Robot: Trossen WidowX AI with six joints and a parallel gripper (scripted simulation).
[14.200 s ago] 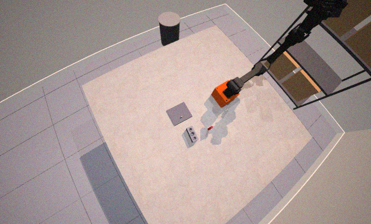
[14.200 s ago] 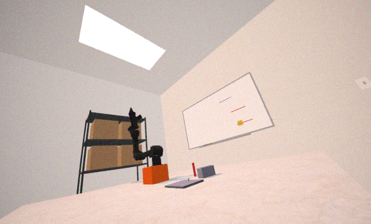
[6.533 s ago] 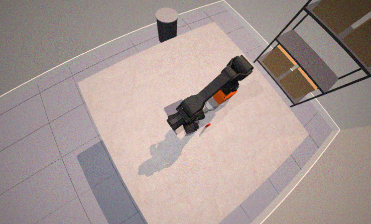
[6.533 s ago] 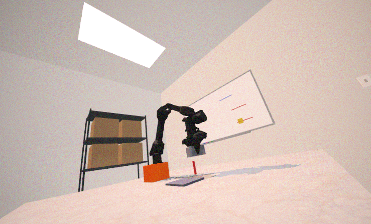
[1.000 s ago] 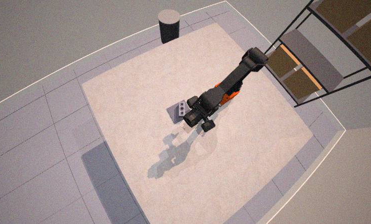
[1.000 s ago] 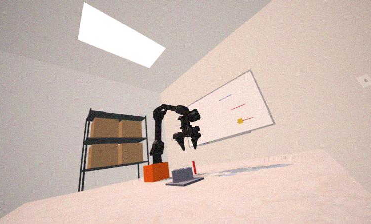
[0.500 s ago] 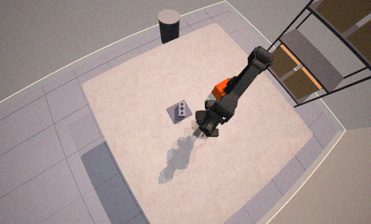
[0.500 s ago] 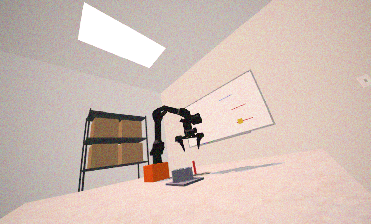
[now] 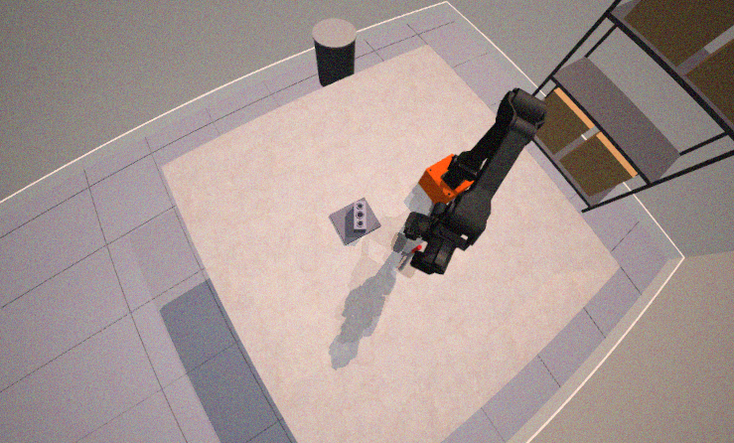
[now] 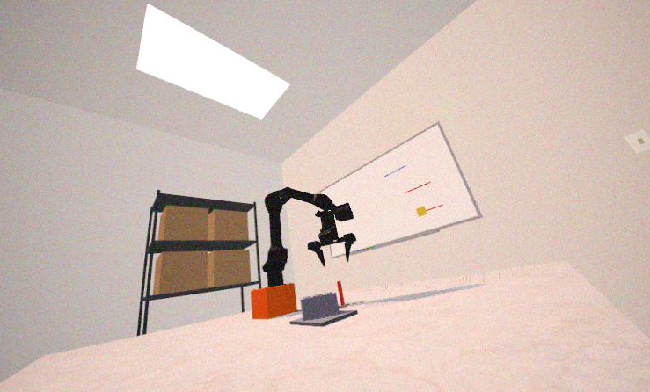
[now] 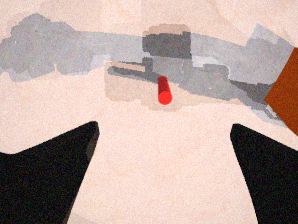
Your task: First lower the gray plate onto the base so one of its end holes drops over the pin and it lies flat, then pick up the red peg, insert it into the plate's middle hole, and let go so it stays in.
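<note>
Now: gripper tip 10 cm above the red peg. The rest, counted from my gripper tip: gray plate (8 cm ahead, 20 cm to the right, 10 cm below); dark base (9 cm ahead, 19 cm to the right, 13 cm below).
</note>
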